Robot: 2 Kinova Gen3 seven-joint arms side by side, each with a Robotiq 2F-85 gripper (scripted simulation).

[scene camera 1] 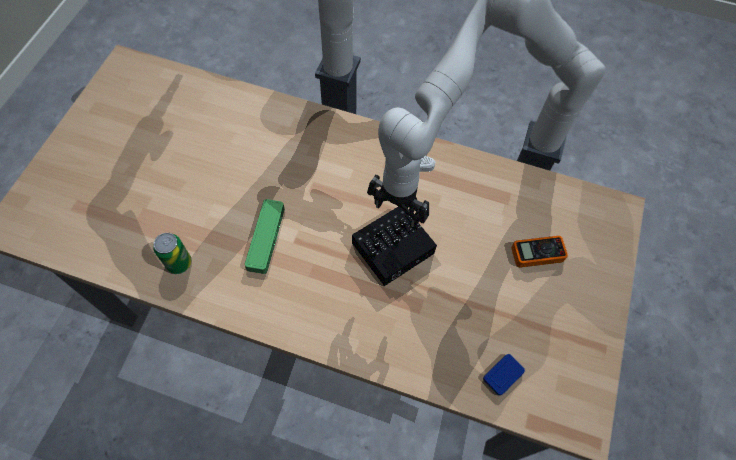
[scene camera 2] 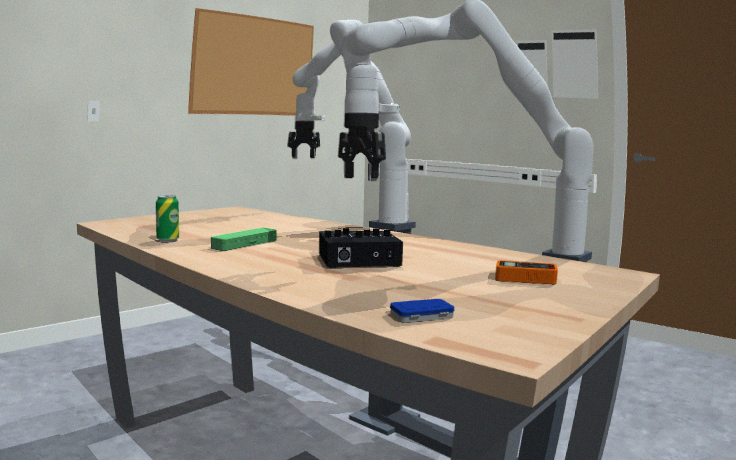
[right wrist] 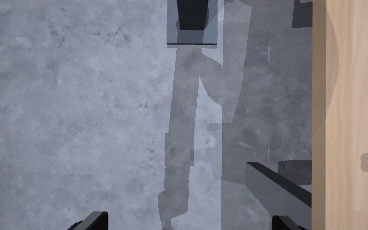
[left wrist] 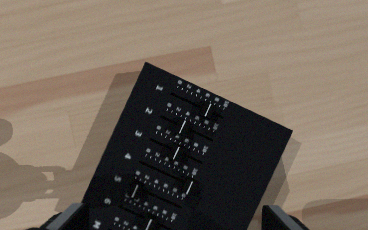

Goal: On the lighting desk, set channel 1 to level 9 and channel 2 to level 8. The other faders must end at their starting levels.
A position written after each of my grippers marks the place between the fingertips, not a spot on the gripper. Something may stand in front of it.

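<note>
There is a green case, which I see in scene camera 1 [scene camera 1: 264, 238] and again in scene camera 2 [scene camera 2: 230, 241]. In the left wrist view the case is out of frame, and in the right wrist view the case is out of frame too. My left gripper is visible to me in scene camera 2 [scene camera 2: 360, 179] as well as in scene camera 1 [scene camera 1: 396, 214]. My right gripper [scene camera 2: 303, 158] is there for me to see too.
</note>
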